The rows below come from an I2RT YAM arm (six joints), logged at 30 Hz.
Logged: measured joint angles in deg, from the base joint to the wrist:
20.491, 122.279, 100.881, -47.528, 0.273, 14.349
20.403, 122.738, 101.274, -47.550, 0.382, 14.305
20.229, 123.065, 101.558, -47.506, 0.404, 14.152
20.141, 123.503, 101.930, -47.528, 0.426, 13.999
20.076, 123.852, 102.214, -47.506, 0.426, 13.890
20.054, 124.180, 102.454, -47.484, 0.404, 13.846
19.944, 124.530, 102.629, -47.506, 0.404, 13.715
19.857, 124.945, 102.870, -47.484, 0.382, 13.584
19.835, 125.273, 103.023, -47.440, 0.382, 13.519
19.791, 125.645, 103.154, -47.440, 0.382, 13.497
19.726, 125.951, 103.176, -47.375, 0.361, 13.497
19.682, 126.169, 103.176, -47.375, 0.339, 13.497
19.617, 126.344, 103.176, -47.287, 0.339, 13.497
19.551, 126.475, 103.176, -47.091, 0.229, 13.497
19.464, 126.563, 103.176, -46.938, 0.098, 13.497
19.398, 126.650, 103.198, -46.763, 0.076, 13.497
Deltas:
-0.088, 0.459, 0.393, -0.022, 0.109, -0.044
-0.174, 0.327, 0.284, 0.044, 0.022, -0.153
-0.088, 0.438, 0.372, -0.022, 0.022, -0.153
-0.065, 0.349, 0.284, 0.022, 0.000, -0.109
-0.022, 0.328, 0.240, 0.022, -0.022, -0.044
-0.110, 0.350, 0.175, -0.022, 0.000, -0.131
-0.087, 0.415, 0.241, 0.022, -0.022, -0.131
-0.022, 0.328, 0.153, 0.044, 0.000, -0.065
-0.044, 0.372, 0.131, 0.000, 0.000, -0.022
-0.065, 0.306, 0.022, 0.065, -0.021, 0.000
-0.044, 0.218, 0.000, 0.000, -0.022, 0.000
-0.065, 0.175, 0.000, 0.088, 0.000, 0.000
-0.066, 0.131, 0.000, 0.196, -0.110, 0.000
-0.087, 0.088, 0.000, 0.153, -0.131, 0.000
-0.066, 0.087, 0.022, 0.175, -0.022, 0.000

